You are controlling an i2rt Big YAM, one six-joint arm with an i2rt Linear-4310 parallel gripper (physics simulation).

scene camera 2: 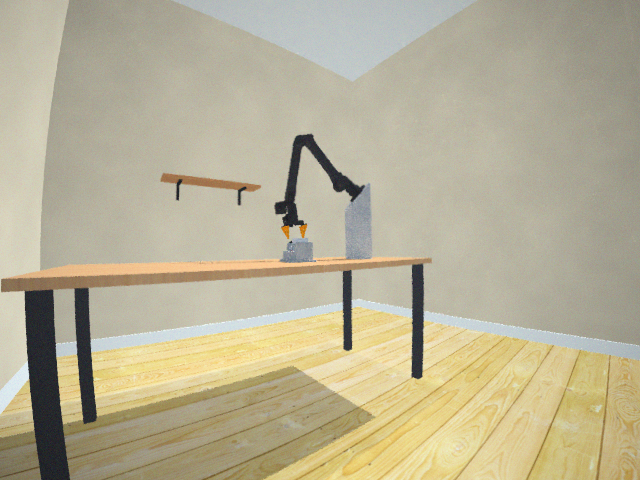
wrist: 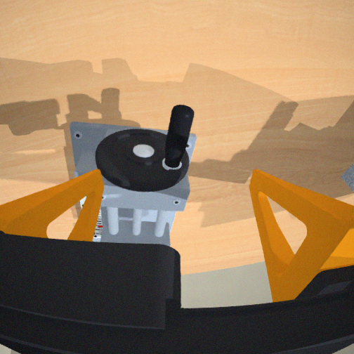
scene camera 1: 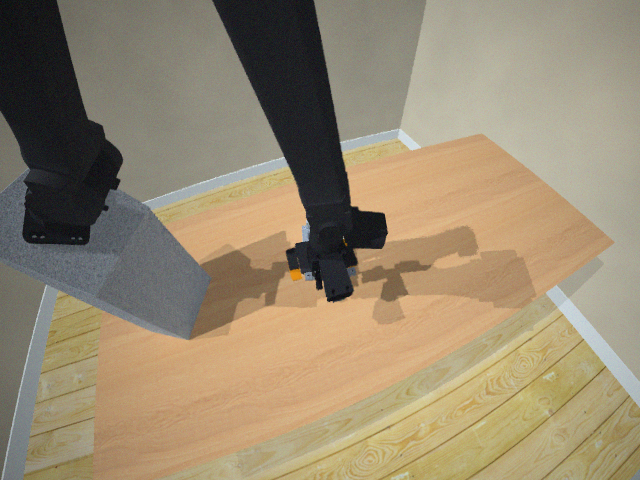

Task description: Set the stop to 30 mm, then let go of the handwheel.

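Pixels of known places: gripper, fingertip midpoint: [scene camera 1: 319, 271]; arm's base, origin of the base link: [scene camera 2: 358, 194] [scene camera 1: 60, 209].
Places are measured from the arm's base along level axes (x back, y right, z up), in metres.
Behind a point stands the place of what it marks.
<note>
The black handwheel [wrist: 120, 165] with its upright black handle [wrist: 179, 135] sits on a grey metal fixture [scene camera 2: 301, 251] @(x -0.513, y 0.012, z -0.362 m) [wrist: 82, 150]. Light rods [wrist: 137, 222] run from the wheel's plate. A strip of the scale [wrist: 98, 227] with a small red mark shows beside the left finger; its numbers are too small to read, and the stop cannot be made out clearly. My gripper [scene camera 2: 295, 237] @(x -0.367, y 0.203, z -0.287 m) [wrist: 176, 177] is open and empty above the fixture. In the wrist view the left fingertip overlaps the wheel's lower left rim, and the right one is well right of the wheel. The arm mostly hides the fixture in scene camera 1.
The wooden table [scene camera 1: 248, 377] @(x -0.089, y 0.295, z -0.416 m) [scene camera 2: 170, 273] @(x -1.171, y -0.103, z -0.419 m) carries a grey pedestal [scene camera 1: 155, 279] @(x -0.039, y 0.059, z -0.204 m) [scene camera 2: 358, 232] @(x -0.083, y -0.046, z -0.254 m) [wrist: 349, 178] that bears the arm's base. A wall shelf [scene camera 2: 211, 182] is behind the table. Arm shadows lie across the table around the fixture.
</note>
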